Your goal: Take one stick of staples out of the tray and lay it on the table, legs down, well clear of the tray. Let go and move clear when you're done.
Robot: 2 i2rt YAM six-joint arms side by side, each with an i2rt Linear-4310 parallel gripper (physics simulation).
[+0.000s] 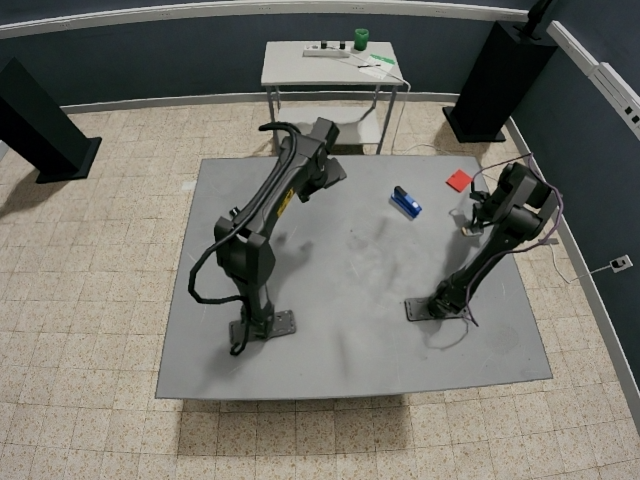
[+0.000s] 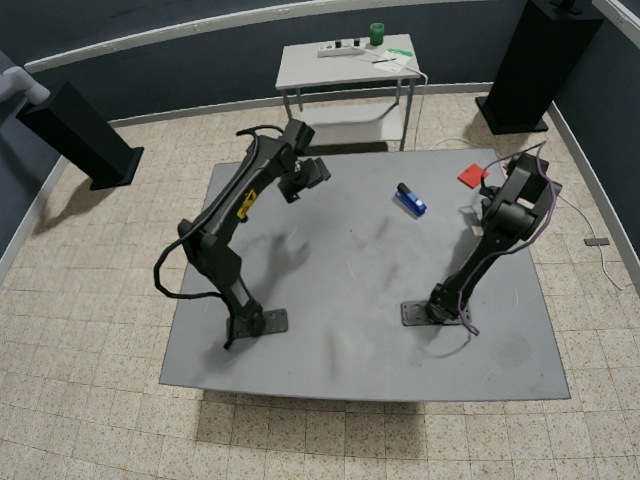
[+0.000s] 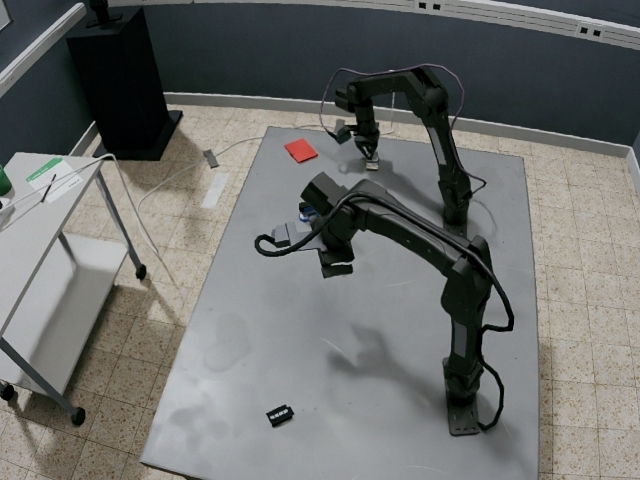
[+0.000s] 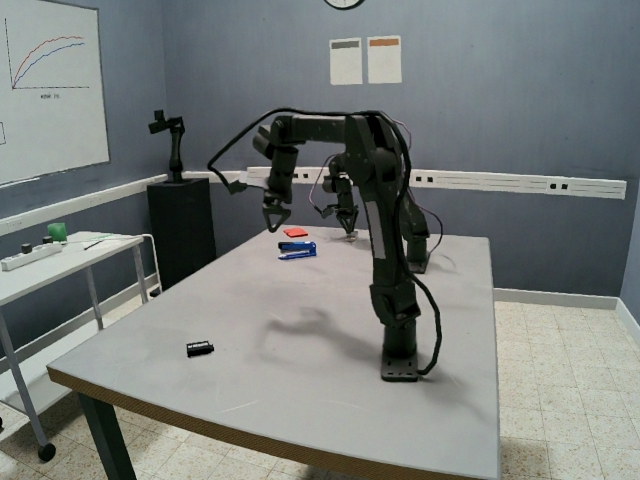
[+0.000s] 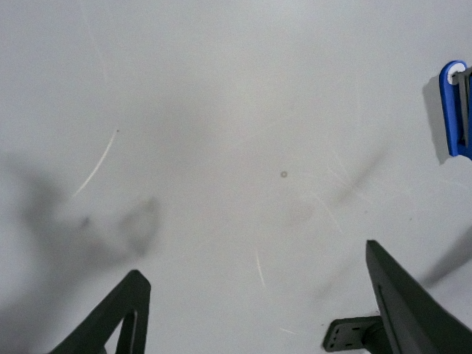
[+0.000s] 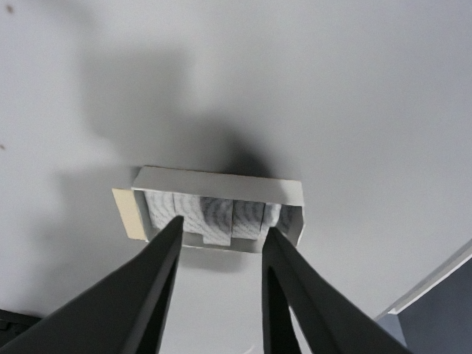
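Seen in the pictures: left gripper, between the fingertips: [image 1: 322, 188] [image 2: 312, 188] [image 3: 321, 257] [image 4: 271, 222] [image 5: 246, 263]; right gripper, between the fingertips: [image 1: 475, 227] [image 3: 370, 156] [image 4: 350, 232] [image 6: 224, 232]; left arm's base, origin of its link: [image 1: 262, 327] [image 2: 256, 324] [image 3: 460, 395] [image 4: 399, 353]; right arm's base, origin of its link: [image 1: 436, 307] [image 2: 435, 312] [image 3: 454, 220] [image 4: 416, 262] [image 5: 374, 329] [image 6: 31, 324].
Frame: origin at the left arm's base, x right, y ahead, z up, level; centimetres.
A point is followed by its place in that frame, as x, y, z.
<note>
The small pale tray [image 6: 215, 183] [image 3: 372, 166] sits on the table, with a cream flap at one end. Several grey sticks of staples [image 6: 247, 218] @(81.3, 16.8, 0.6) lie side by side in it; one stick [image 6: 217, 236] @(80.0, 16.1, 1.2) reaches nearer the tray's lower wall than its neighbours. My right gripper [image 6: 224, 232] @(80.6, 17.7, 2.2) [image 3: 368, 156] @(80.6, 17.7, 2.2) [image 4: 349, 230] @(80.6, 17.7, 2.2) points down close over the tray, its fingers partly apart with nothing held; whether the tips touch any stick cannot be told. My left gripper [image 5: 246, 263] @(25.7, 32.3, 20.8) [image 3: 337, 266] [image 4: 272, 228] @(25.7, 32.3, 20.8) is wide open and empty, high above the table.
A blue stapler [image 1: 406, 202] @(57.9, 32.5, 3.6) [image 2: 411, 200] @(58.3, 32.1, 4.0) [image 4: 297, 250] @(57.8, 33.3, 2.4) [image 5: 453, 115] @(57.8, 33.1, 0.7) stands between the arms. A red square [image 1: 459, 180] @(85.6, 40.1, 0.9) [image 2: 473, 175] @(85.7, 40.0, 0.9) [image 3: 300, 150] @(85.5, 40.3, 0.9) [image 4: 295, 232] @(84.6, 39.9, 0.9) lies near the tray. A small black part [image 3: 279, 415] @(-4.6, 42.0, 1.5) [image 4: 199, 348] @(-5.3, 41.4, 1.4) lies at the table's far end from the tray.
</note>
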